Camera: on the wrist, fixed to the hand. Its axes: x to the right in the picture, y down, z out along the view.
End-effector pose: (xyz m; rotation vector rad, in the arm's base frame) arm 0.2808 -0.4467 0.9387 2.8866 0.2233 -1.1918
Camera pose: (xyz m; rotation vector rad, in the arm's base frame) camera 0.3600 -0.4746 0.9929 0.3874 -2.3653 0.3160
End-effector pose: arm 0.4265 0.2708 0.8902 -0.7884 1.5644 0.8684
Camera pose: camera 0.3480 0.2090 0.8903 -1.5011 -1.0766 -1.2631
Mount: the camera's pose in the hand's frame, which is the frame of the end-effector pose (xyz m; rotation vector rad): 0.0138 0.0359 -0.0922 0.0427 0.4309 3.0545
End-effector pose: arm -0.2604 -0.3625 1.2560 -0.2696 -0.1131 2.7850
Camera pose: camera -0.2664 -0.3873 1.1594 0.3581 -0.2638 -0.3713
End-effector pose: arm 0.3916 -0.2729 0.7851 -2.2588 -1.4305 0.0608
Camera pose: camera 0.4538 -0.3065 0.8557 -1.6204 2.5027 0.3680
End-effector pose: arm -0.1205 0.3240 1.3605 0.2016 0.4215 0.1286
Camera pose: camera -0.1495 0.3766 1.2807 -0.6451 -0.1313 -2.9364
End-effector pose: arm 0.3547 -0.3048 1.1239 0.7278 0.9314 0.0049
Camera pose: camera 0.3065 -0.2208 1.0994 -1.3912 0.6451 -2.6386
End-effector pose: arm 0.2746 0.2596 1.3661 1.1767 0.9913 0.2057
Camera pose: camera 0.2270 0.3452 1.3855 -1.3125 1.1893 -2.2425
